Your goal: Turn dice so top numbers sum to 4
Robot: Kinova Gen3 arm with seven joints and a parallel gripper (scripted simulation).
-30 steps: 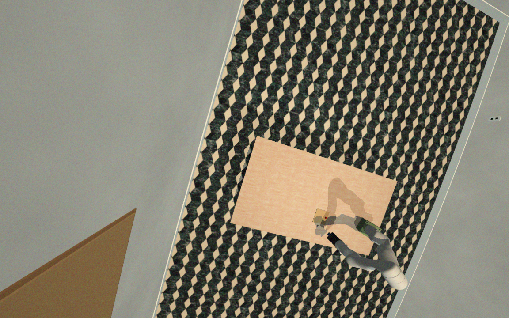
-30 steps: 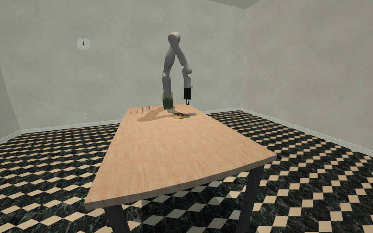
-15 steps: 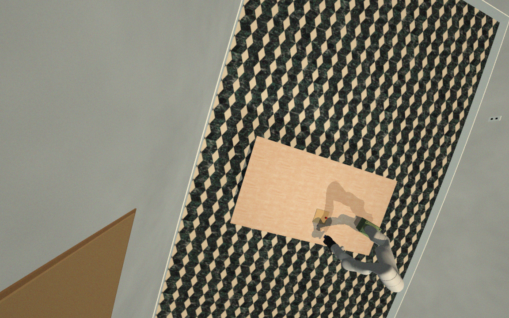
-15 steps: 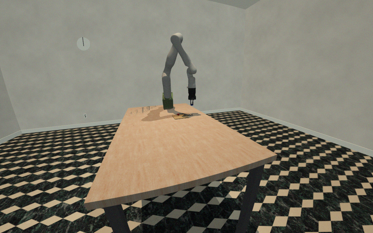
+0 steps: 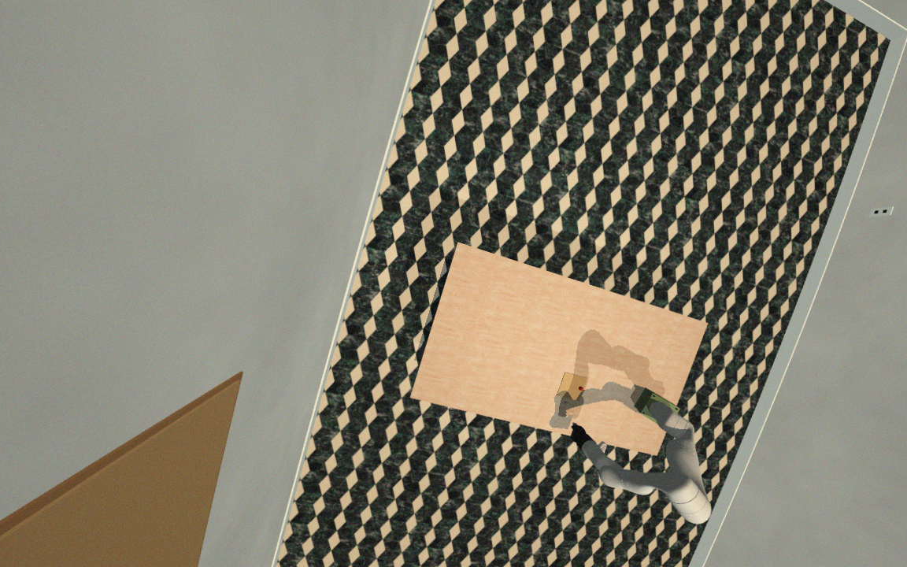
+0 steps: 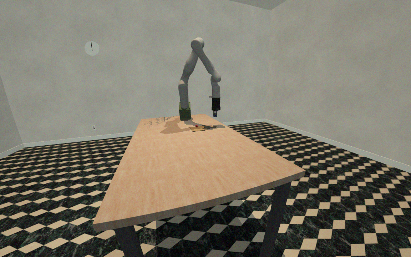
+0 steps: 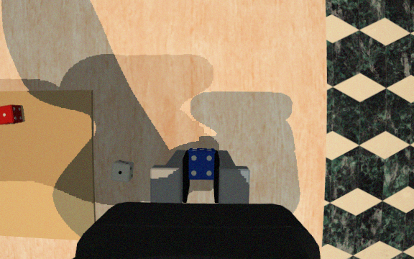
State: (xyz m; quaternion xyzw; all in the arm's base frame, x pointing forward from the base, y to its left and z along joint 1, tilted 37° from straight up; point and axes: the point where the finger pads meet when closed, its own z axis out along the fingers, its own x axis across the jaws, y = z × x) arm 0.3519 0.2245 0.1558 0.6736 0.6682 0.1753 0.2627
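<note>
Now: the white die 1 cm ahead of my hand, 7 cm to the right of it and 11 cm below it. Round my hand: tan mat: 1 cm ahead, 17 cm to the right, 11 cm below; blue die: 1 cm below; red die: 4 cm behind, 17 cm to the right, 10 cm below.
</note>
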